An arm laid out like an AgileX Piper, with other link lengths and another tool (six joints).
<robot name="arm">
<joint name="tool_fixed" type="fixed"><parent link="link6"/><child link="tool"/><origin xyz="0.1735 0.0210 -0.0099" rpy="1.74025 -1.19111 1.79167"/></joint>
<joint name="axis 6" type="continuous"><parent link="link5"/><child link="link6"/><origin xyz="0.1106 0.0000 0.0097" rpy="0.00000 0.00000 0.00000"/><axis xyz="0.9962 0 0.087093"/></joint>
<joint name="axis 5" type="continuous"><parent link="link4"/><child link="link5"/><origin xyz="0.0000 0.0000 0.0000" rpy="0.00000 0.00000 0.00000"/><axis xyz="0 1 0"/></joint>
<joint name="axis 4" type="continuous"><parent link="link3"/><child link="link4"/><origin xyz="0.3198 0.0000 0.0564" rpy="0.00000 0.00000 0.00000"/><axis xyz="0.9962 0 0.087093"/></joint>
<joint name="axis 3" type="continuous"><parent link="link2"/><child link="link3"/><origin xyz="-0.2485 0.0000 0.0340" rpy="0.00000 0.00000 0.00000"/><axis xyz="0 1 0"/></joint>
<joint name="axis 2" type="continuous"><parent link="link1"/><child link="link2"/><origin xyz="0.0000 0.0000 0.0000" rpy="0.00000 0.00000 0.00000"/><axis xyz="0 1 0"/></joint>
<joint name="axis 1" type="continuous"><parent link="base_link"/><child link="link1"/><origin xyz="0.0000 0.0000 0.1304" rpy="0.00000 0.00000 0.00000"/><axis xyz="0 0 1"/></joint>
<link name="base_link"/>
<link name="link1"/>
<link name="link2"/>
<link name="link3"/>
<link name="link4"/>
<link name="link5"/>
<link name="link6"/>
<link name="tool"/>
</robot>
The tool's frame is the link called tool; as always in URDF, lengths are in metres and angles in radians. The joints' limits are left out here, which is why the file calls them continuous.
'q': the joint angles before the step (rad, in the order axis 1, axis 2, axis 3, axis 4, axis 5, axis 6). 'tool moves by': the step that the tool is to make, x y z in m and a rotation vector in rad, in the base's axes. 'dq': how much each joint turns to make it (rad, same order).
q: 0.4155 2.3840 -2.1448 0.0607 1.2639 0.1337
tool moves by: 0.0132 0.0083 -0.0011 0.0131 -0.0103 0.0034
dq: 0.0000 0.0785 -0.1236 0.0081 0.0307 -0.0025
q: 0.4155 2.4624 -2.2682 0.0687 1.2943 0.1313
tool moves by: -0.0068 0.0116 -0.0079 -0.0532 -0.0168 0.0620
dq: 0.0506 0.0246 -0.0233 -0.0547 0.0064 -0.0053
